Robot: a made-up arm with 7 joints.
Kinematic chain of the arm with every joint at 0, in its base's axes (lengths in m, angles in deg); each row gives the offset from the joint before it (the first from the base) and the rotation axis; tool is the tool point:
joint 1: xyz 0 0 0 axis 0 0.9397 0.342
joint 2: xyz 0 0 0 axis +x
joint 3: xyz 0 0 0 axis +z
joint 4: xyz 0.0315 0 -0.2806 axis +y
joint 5: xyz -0.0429 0 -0.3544 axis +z
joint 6: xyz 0 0 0 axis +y
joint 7: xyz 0 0 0 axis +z
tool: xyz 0 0 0
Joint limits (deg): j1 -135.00..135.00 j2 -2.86..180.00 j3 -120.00..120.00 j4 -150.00..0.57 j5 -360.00..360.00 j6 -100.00..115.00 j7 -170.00..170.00
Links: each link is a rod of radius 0.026 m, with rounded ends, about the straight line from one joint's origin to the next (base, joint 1, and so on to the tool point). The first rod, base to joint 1, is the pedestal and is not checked.
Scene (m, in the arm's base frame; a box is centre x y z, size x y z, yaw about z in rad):
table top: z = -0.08
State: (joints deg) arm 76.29 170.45 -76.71 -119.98 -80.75 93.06 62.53
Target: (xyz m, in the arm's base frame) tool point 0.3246 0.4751 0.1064
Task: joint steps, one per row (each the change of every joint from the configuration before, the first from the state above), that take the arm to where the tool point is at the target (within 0.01 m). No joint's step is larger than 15 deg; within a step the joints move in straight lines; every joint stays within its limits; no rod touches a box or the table.
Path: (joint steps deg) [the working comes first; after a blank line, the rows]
Joints at the target: 81.67 174.60 -70.19 -61.18 -80.75 93.06 62.53
Straight joint move there: clear.

1: 1.34 1.04 1.63 14.70 0.00 0.00 0.00
2: 1.35 1.04 1.63 14.70 0.00 0.00 0.00
3: 1.34 1.03 1.63 14.70 0.00 0.00 0.00
4: 1.35 1.04 1.63 14.70 0.00 0.00 0.00

